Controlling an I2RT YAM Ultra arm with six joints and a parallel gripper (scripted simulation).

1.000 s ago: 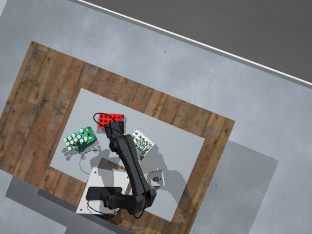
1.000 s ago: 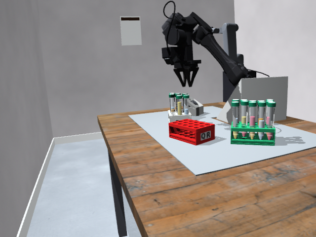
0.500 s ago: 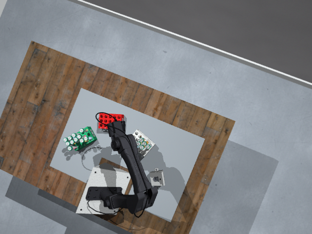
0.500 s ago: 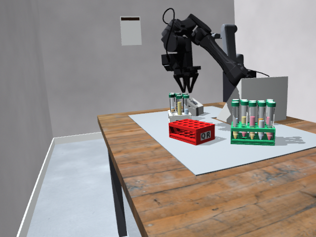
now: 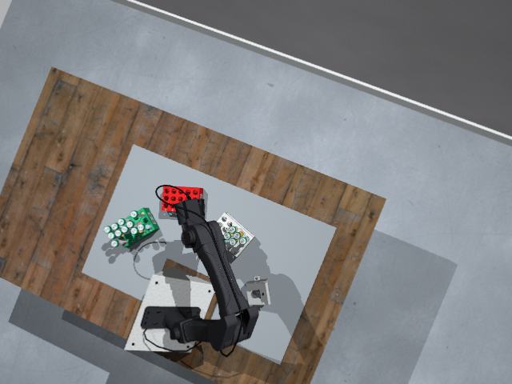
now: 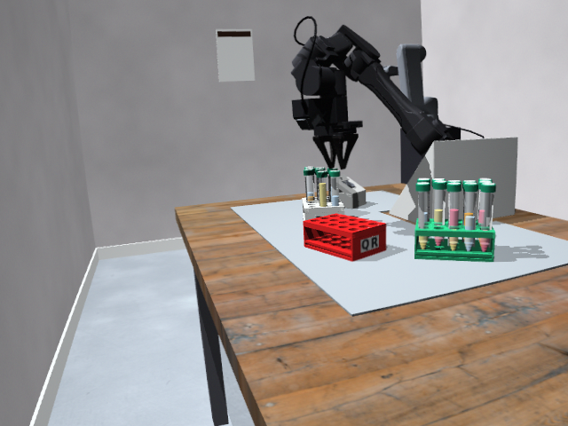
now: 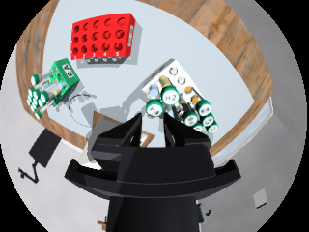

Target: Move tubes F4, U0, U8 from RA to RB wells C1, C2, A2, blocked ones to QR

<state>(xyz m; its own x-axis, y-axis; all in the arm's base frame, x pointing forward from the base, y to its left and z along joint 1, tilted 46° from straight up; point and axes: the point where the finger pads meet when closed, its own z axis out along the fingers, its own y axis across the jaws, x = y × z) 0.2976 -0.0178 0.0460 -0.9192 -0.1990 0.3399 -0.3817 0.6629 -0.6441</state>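
Now: the tube 10 mm ahead of my hand and 70 mm below it. From my hand the other things lie so: red rack QR (70 mm ahead, 150 mm to the left, 110 mm below); then tube with yellow filling (30 mm ahead, 10 mm to the right, 70 mm below); then white rack RB (10 mm ahead, 50 mm to the right, 110 mm below).
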